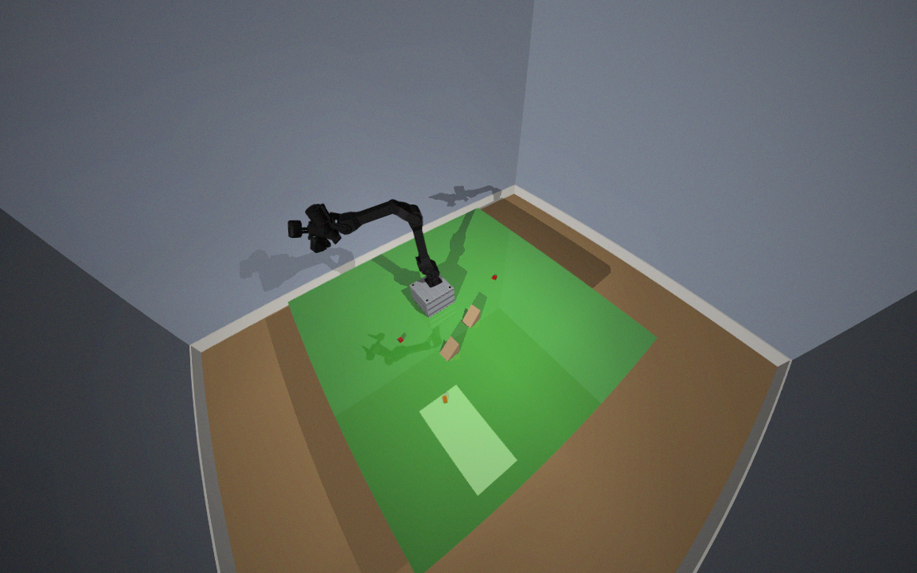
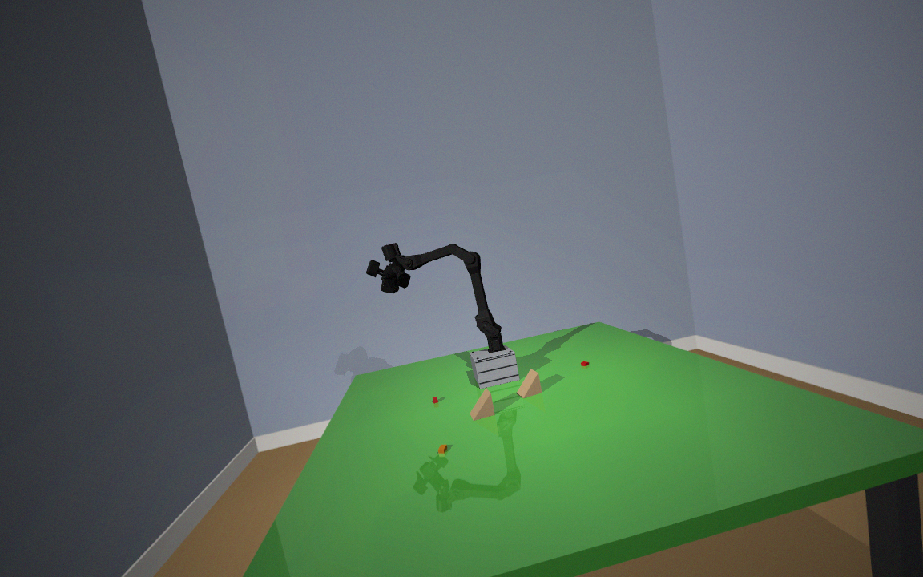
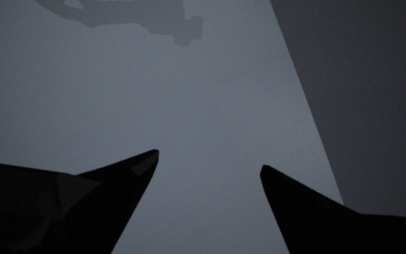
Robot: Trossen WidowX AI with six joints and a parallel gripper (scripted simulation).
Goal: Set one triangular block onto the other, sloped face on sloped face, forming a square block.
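Right now the triangular block is 57 cm ahead of my gripper tip, 34 cm to the left of it and 44 cm below it. From my gripper tip the other things lie so: orange piece: 74 cm ahead, 21 cm to the left, 45 cm below; then red cube: 41 cm ahead, 17 cm to the left, 44 cm below.
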